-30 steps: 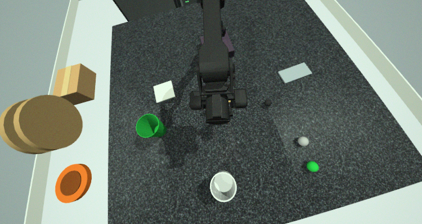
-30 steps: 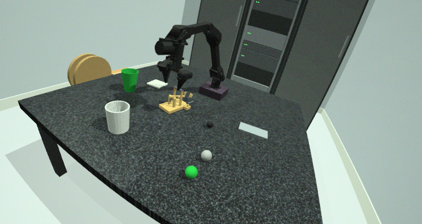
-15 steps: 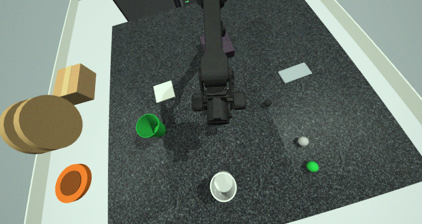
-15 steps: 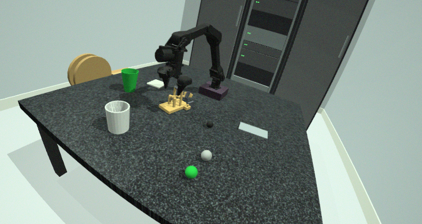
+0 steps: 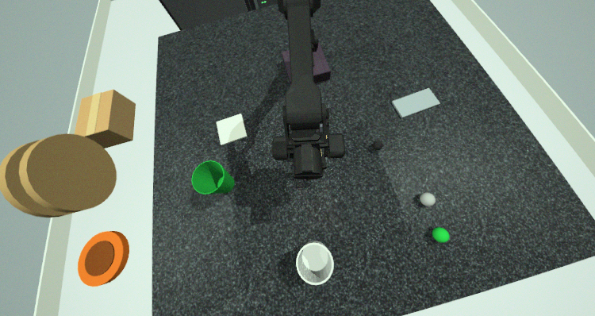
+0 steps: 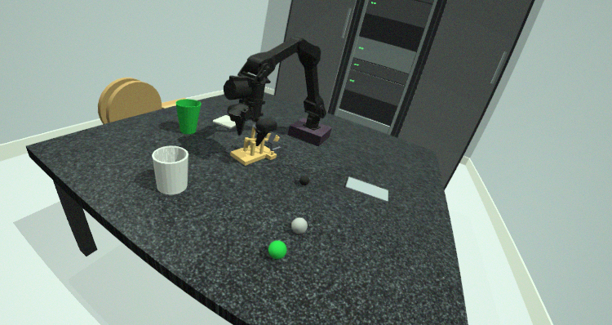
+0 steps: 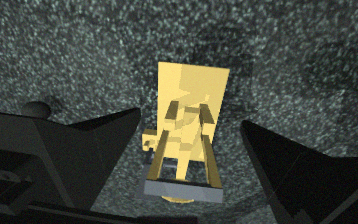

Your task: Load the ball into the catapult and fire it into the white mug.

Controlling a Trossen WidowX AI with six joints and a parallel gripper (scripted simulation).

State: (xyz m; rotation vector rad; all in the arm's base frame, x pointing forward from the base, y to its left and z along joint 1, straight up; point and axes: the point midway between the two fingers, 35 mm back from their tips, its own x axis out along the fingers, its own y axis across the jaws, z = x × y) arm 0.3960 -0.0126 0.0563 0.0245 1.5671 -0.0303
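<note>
The black ball is 4 cm behind my gripper tip, 23 cm to the left of it and 5 cm below it. The rest, counted from my gripper tip: white tile (15 cm behind, 28 cm to the right, 7 cm below); then white mug (28 cm ahead, 4 cm below); then green cup (5 cm ahead, 29 cm to the right, 4 cm below).
</note>
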